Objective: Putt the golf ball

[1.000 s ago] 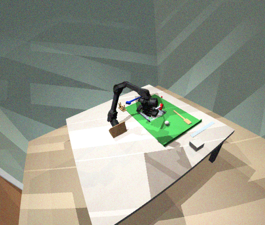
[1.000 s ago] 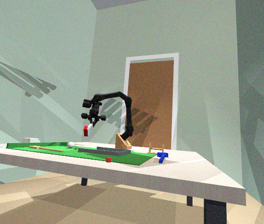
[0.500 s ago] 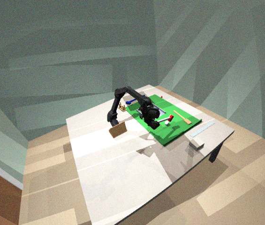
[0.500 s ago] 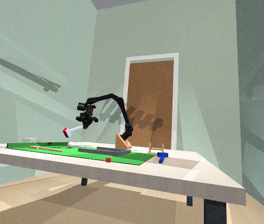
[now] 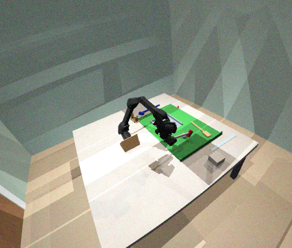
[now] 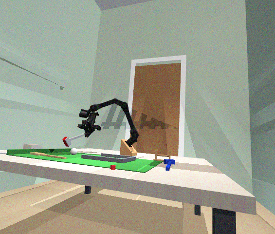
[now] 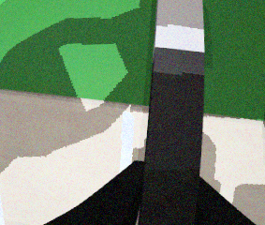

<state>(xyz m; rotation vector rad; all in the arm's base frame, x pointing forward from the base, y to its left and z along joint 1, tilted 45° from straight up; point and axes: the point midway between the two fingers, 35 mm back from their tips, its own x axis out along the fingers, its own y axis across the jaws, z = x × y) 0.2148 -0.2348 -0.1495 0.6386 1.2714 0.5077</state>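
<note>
My gripper tip is now 11 cm short of the red putter, 1 cm to the right of it and 1 cm above it. Round my gripper tip: green mat (26 cm ahead, 25 cm to the left, 12 cm below); white block (23 cm ahead, 27 cm to the right, 10 cm below); white golf ball (21 cm ahead, 7 cm to the left, 10 cm below).
</note>
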